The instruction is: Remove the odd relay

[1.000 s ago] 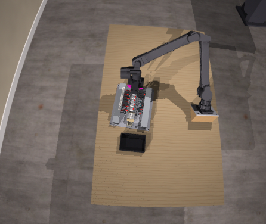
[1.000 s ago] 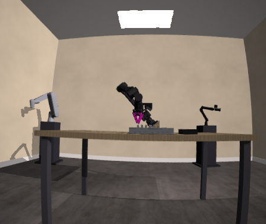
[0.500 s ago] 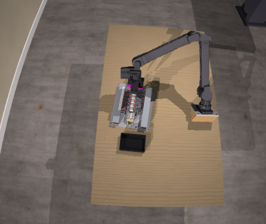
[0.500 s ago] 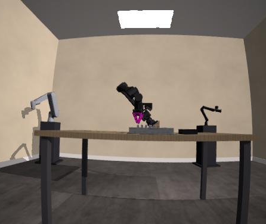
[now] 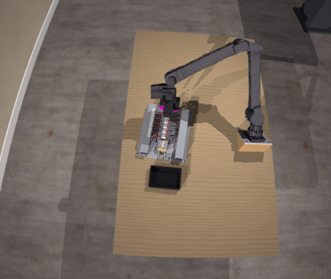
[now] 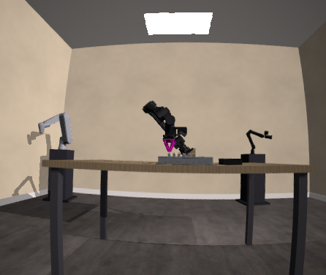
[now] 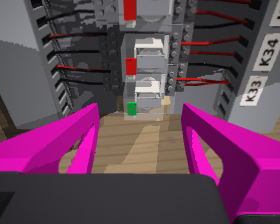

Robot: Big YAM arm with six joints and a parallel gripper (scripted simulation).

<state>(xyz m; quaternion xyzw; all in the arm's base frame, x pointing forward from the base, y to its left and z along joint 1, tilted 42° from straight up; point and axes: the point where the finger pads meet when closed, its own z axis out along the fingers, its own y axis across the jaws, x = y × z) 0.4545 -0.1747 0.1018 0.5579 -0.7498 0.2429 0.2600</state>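
Now: the relay 30 mm below my hand. From my hand the other things lie so: black tray (60 mm ahead, 370 mm to the left, 60 mm below).
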